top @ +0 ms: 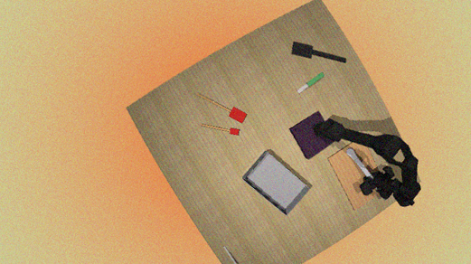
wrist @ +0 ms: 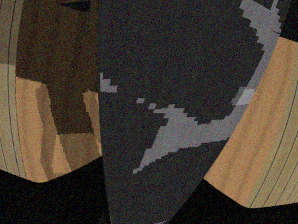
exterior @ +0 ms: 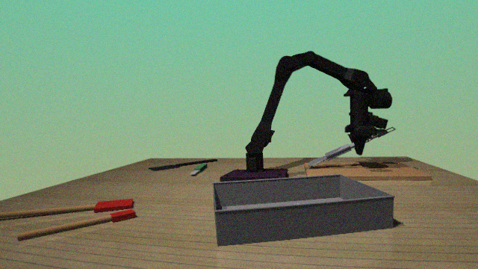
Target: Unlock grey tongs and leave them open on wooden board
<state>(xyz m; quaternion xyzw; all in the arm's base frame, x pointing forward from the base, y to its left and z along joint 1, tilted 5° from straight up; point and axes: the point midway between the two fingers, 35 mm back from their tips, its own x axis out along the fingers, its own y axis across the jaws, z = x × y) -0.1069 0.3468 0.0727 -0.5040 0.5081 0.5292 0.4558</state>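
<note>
My gripper tip is 5 cm above the wooden board. The rest, counted from my gripper tip: grey roasting tin: 45 cm ahead, 20 cm to the right, 3 cm below; then black spatula: 72 cm to the right, 8 cm behind, 6 cm below.
</note>
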